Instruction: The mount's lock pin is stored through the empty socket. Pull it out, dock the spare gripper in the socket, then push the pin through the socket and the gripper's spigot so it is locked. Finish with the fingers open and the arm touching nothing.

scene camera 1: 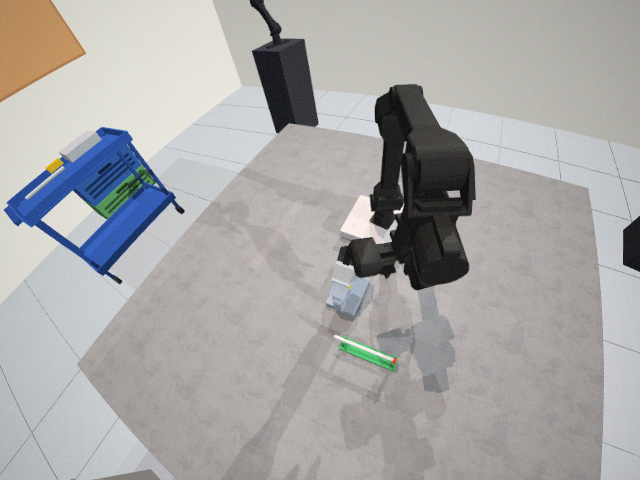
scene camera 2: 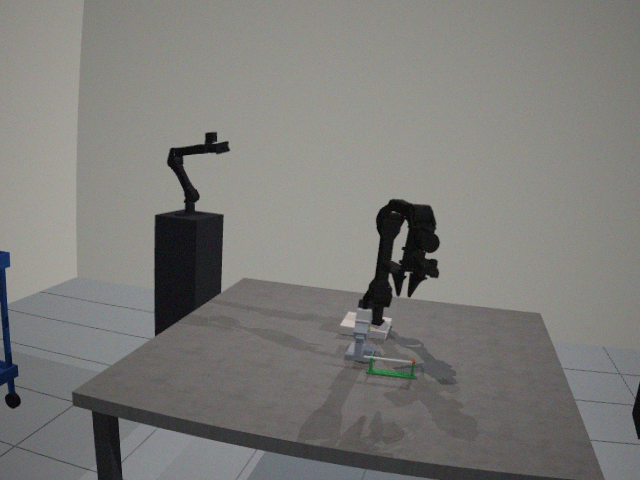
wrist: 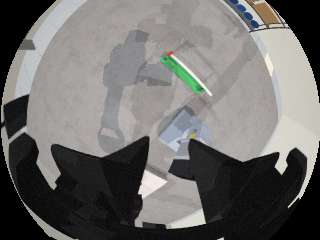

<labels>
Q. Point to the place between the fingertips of the gripper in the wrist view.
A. At 169,142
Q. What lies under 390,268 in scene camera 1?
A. The gripper.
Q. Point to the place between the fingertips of the gripper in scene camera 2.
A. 403,296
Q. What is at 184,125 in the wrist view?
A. A mount.
</labels>
